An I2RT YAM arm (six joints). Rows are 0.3 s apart.
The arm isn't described. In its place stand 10 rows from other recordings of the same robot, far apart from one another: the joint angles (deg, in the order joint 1, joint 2, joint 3, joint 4, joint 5, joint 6), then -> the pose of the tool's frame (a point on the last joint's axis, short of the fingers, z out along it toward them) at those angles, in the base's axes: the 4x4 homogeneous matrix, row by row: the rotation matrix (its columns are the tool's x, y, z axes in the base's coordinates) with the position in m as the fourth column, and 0 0 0 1 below.
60.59 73.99 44.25 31.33 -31.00 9.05 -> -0.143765, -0.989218, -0.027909, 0.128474; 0.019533, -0.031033, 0.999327, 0.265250; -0.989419, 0.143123, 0.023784, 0.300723; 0, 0, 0, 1
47.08 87.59 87.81 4.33 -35.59 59.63 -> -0.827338, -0.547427, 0.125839, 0.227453; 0.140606, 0.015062, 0.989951, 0.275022; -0.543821, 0.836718, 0.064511, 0.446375; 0, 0, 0, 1
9.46 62.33 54.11 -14.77 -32.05 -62.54 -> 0.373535, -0.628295, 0.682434, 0.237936; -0.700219, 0.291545, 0.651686, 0.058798; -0.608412, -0.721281, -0.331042, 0.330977; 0, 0, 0, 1
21.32 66.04 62.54 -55.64 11.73 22.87 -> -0.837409, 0.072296, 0.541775, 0.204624; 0.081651, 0.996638, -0.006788, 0.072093; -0.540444, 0.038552, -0.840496, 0.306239; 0, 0, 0, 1
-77.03 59.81 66.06 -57.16 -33.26 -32.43 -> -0.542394, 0.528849, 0.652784, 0.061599; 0.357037, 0.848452, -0.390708, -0.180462; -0.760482, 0.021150, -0.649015, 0.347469; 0, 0, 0, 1
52.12 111.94 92.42 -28.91 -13.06 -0.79 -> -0.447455, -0.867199, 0.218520, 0.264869; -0.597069, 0.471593, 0.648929, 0.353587; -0.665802, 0.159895, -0.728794, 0.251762; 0, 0, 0, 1
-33.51 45.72 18.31 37.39 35.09 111.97 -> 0.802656, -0.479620, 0.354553, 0.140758; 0.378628, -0.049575, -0.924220, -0.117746; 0.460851, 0.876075, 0.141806, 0.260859; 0, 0, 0, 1
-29.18 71.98 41.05 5.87 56.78 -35.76 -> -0.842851, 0.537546, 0.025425, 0.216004; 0.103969, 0.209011, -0.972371, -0.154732; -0.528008, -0.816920, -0.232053, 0.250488; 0, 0, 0, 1
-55.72 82.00 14.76 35.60 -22.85 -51.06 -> -0.633128, 0.131732, 0.762755, 0.137757; -0.343754, 0.835055, -0.429553, -0.177552; -0.693528, -0.534163, -0.483414, 0.116194; 0, 0, 0, 1
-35.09 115.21 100.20 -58.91 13.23 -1.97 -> -0.806792, 0.584084, 0.089060, 0.334663; 0.525916, 0.778632, -0.342264, -0.245075; -0.269256, -0.229298, -0.935373, 0.242453; 0, 0, 0, 1
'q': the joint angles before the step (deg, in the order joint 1, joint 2, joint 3, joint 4, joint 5, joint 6). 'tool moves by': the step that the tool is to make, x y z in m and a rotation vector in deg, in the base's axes. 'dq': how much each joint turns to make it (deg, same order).
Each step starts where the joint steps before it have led.
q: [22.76, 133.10, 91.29, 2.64, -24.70, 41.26]
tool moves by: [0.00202, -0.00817, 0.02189, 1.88, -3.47, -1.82]
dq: [-0.92, -2.87, -1.14, 2.60, 0.47, 0.97]
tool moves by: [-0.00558, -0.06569, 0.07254, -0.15, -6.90, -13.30]
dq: [-6.61, -12.63, -5.33, -0.24, 6.93, 1.59]
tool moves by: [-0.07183, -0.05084, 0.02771, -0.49, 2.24, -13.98]
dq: [-3.59, -19.10, -18.36, -1.91, 9.13, 5.10]
